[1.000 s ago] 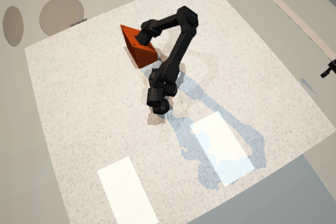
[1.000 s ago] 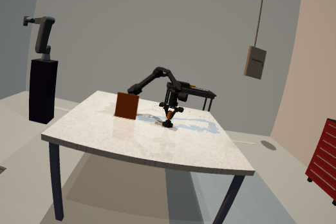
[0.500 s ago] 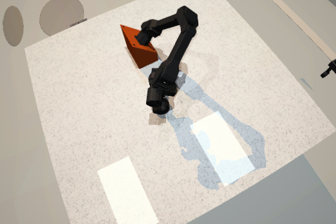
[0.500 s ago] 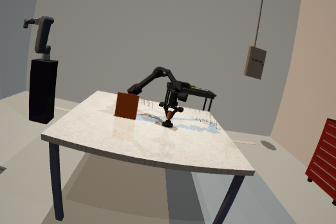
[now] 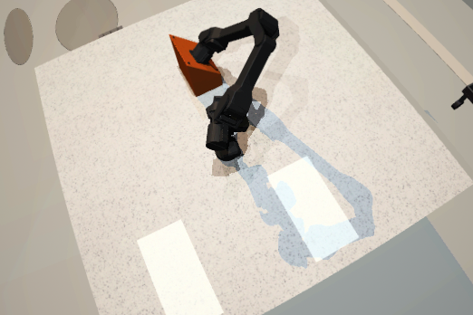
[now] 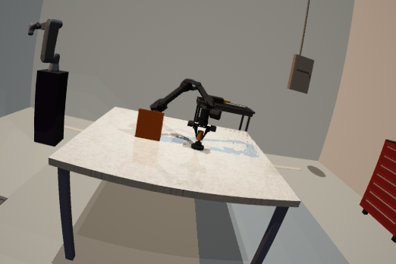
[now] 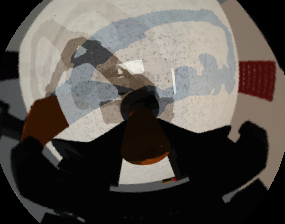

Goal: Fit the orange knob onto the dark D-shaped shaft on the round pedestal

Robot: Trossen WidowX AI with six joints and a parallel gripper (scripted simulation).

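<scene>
The orange knob is 20 mm above my gripper tip. From my gripper tip the other things lie so: dark round pedestal: 40 mm below.
</scene>
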